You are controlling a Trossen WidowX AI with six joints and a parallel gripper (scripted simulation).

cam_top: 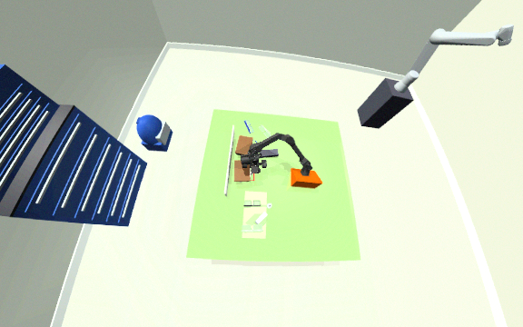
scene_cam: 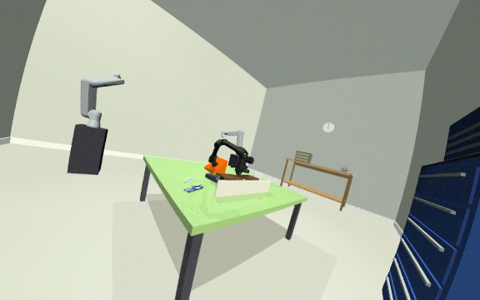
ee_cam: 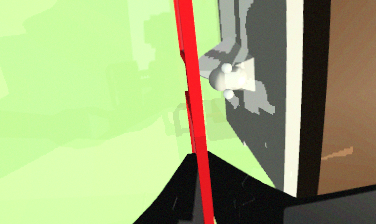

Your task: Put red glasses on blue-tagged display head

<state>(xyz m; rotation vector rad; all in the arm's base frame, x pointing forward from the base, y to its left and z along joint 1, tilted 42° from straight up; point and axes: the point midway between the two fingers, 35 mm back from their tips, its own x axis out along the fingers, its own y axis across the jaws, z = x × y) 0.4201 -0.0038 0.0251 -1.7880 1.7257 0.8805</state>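
My gripper tip is 60 mm short of the display head, 40 mm to the right of it and 10 mm above it. From my gripper tip the other things lie so: white peg: 280 mm to the left, 150 mm behind, 40 mm below; then long white panel: 200 mm ahead, 60 mm to the right, 10 mm below; then dark case: 170 mm to the right, 120 mm behind, 50 mm below.
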